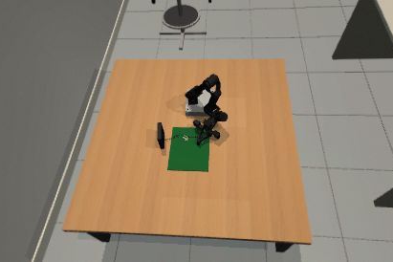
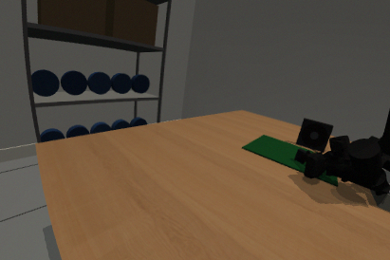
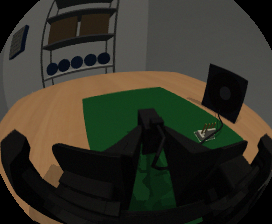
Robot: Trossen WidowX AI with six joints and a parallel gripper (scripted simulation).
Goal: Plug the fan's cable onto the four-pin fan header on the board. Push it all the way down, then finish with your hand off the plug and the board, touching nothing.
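The dark plug is 10 mm ahead of my gripper tip and 10 mm below it. Round my gripper tip: green board 30 mm ahead, 60 mm to the right, 50 mm below; black fan 40 mm behind, 220 mm to the right, 30 mm above.
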